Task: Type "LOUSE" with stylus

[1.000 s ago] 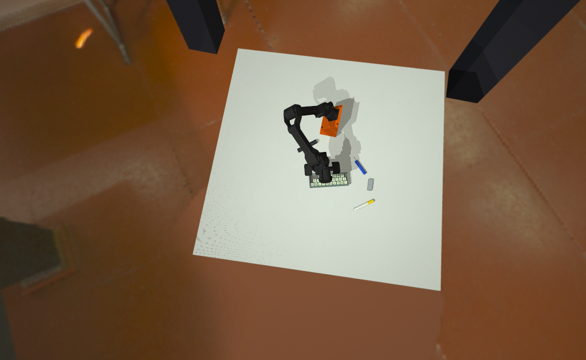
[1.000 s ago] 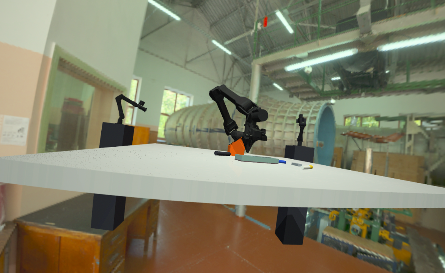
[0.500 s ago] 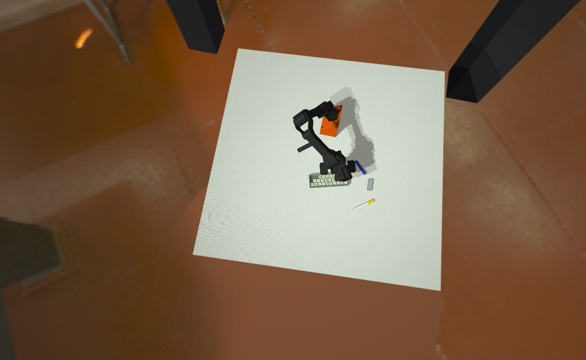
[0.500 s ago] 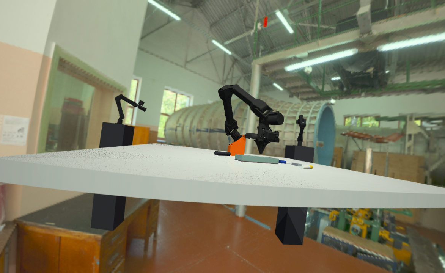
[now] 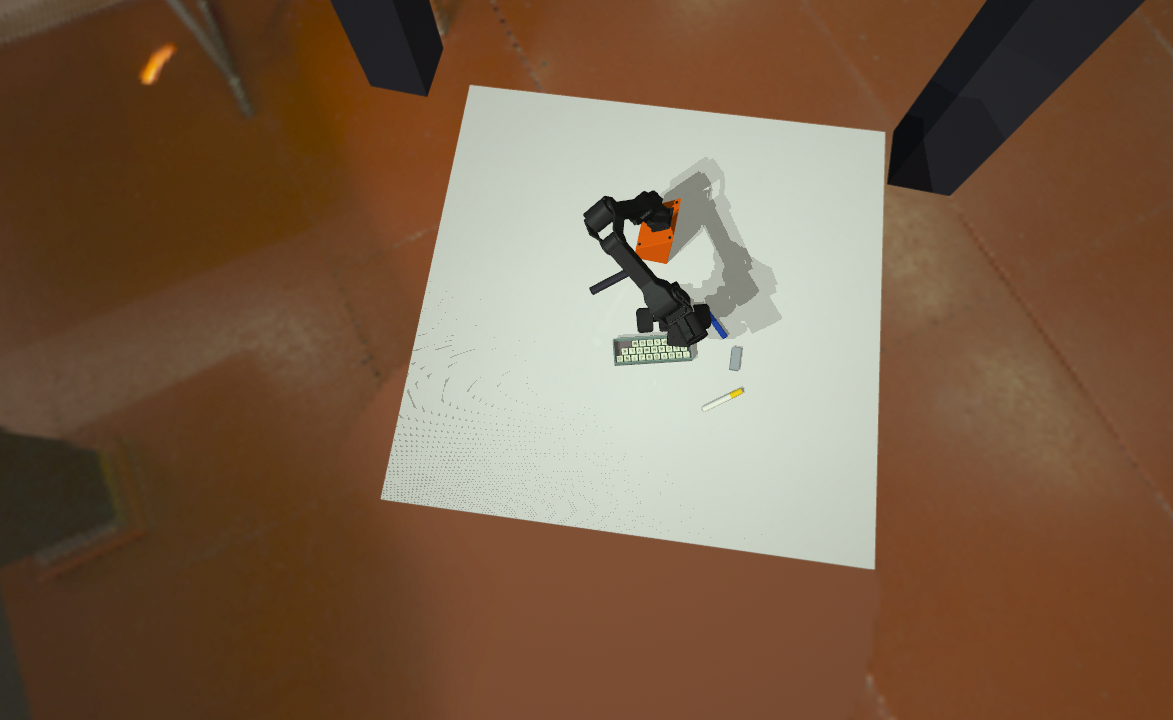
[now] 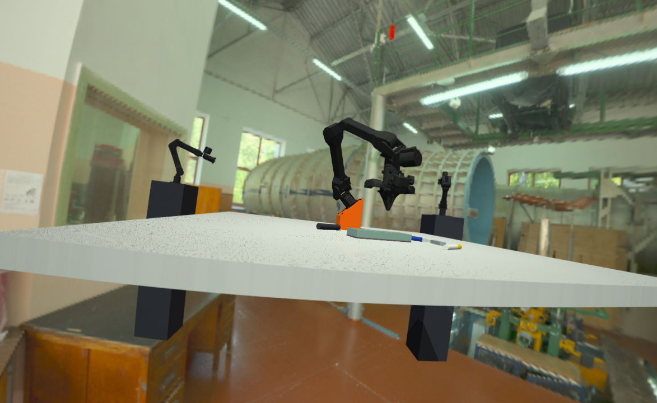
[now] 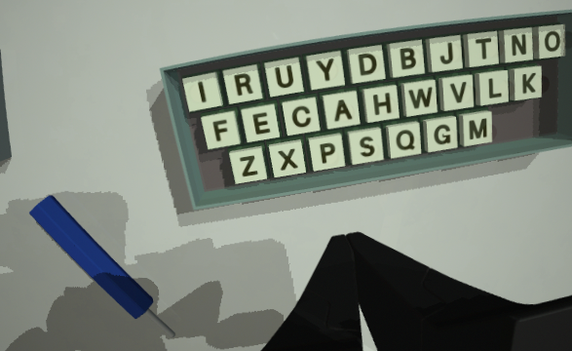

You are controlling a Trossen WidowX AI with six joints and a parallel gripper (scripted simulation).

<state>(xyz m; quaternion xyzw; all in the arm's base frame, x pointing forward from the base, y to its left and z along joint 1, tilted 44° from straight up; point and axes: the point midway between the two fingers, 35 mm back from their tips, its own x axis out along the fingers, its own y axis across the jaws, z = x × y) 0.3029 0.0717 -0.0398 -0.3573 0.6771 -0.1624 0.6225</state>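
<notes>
Right now my gripper tip is 11 cm to the right of the blue stylus, 10 cm past it and 9 cm above it. Also, from my gripper tip: yellow pen (19 cm to the left, 13 cm ahead, 9 cm below); black cylinder (19 cm to the right, 14 cm behind, 9 cm below); grey block (20 cm to the left, 10 cm below, 1 cm ahead).
</notes>
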